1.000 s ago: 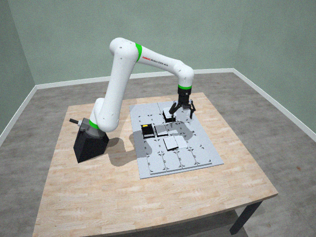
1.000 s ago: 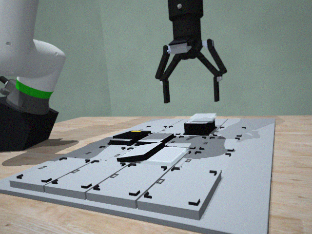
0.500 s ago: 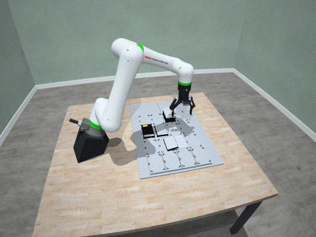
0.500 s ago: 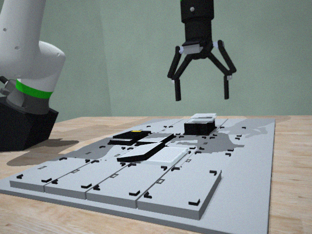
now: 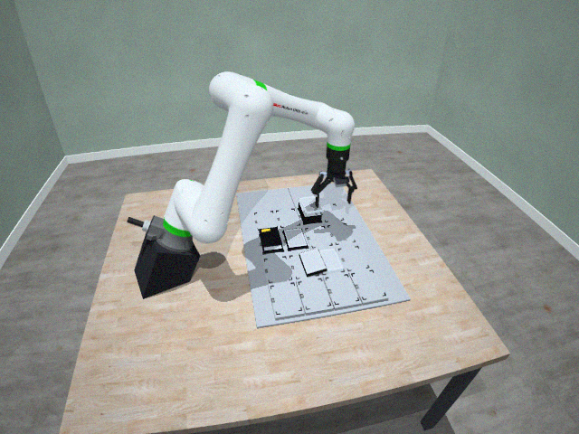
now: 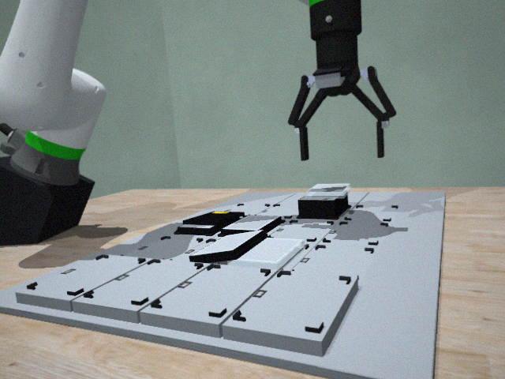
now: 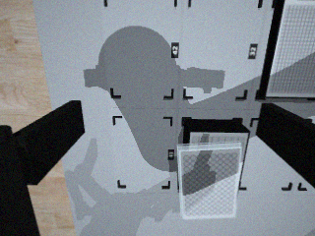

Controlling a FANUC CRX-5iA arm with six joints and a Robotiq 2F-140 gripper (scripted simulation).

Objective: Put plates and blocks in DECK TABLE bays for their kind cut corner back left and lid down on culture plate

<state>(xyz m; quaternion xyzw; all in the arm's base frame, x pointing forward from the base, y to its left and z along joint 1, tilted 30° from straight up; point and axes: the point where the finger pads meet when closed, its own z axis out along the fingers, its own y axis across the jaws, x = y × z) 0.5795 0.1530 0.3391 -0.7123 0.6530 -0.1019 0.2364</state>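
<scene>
Now: hand 28 cm past the black culture plate lid, 13 cm above it and 6 cm to the left of it. Round my hand: flat white plate (22 cm to the right, 14 cm below, 4 cm behind); black deep-well block (12 cm below, 10 cm to the left, 9 cm behind).
</scene>
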